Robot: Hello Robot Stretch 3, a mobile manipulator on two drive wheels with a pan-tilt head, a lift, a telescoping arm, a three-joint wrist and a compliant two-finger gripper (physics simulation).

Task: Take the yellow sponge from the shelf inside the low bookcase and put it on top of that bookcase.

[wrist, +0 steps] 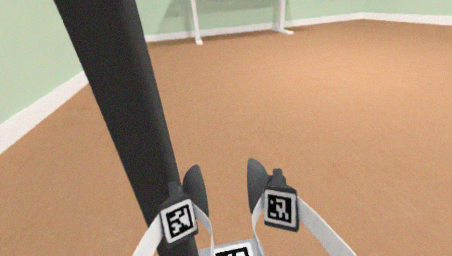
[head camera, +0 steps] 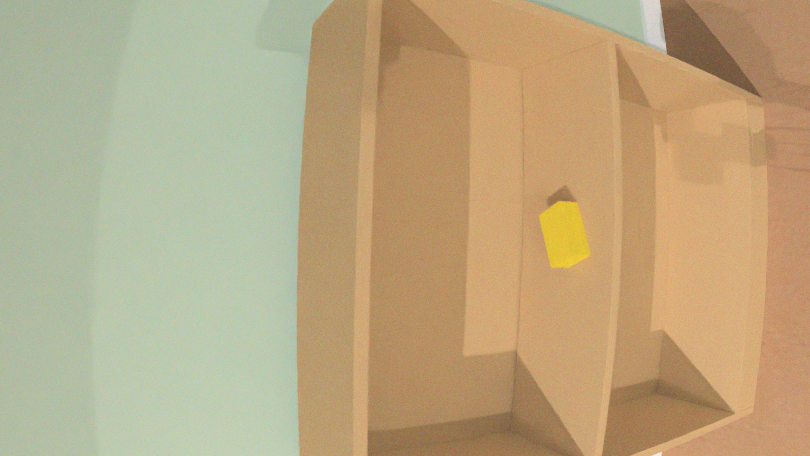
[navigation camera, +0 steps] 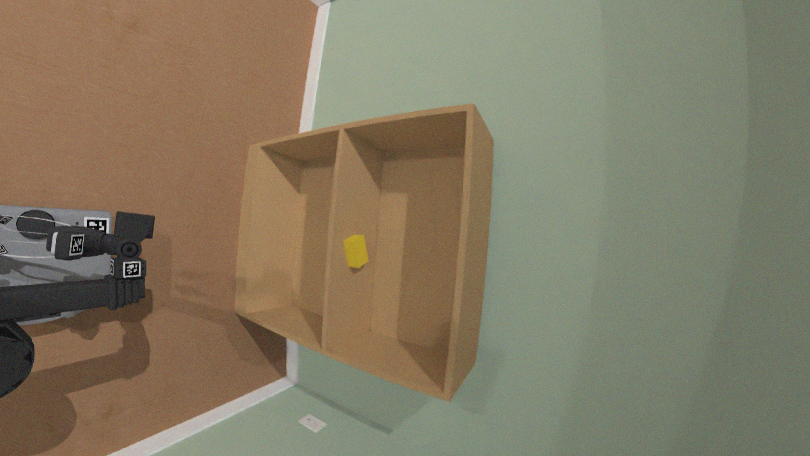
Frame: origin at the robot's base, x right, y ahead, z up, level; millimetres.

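Where they show: gripper, fingertip midpoint: (wrist: pixel 225 179); robot's base at its link origin: (navigation camera: pixel 37 222).
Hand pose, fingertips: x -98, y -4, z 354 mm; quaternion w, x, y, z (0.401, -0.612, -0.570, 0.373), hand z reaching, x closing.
Note:
Things, the pixels of their top centre, and the offset from my fingertips. "*": a spot on its surface instead. Level surfaces: height alone.
- low bookcase at a spot on its surface: (head camera: pixel 332 226) * dz +706, dx +875, dy -31 mm
- yellow sponge at its top centre: (head camera: pixel 555 234) (navigation camera: pixel 361 251) dz +304, dx +886, dy -34 mm
- middle shelf board at its surface level: dz +258 mm
The low bookcase (head camera: pixel 332 226) (navigation camera: pixel 477 237) is light wood with two open compartments; the head and navigation views show it turned on its side. The yellow sponge (head camera: pixel 565 235) (navigation camera: pixel 355 251) lies on the middle shelf board (head camera: pixel 561 339) (navigation camera: pixel 348 300), set back from its front edge. The bookcase's top panel shows at its left in the head view and at its right in the navigation view, with nothing standing on it. My gripper (wrist: pixel 225 179) is open and empty, away from the bookcase and pointed over the floor. Its fingers are not clear in the navigation view.
The bookcase stands against the green wall (head camera: pixel 198 226) (navigation camera: pixel 566 226). My dark wrist (navigation camera: pixel 129 249) is over the brown floor in front of it. A dark post (wrist: pixel 120 100) rises beside the gripper. White legs (wrist: pixel 196 22) of furniture stand by the far wall.

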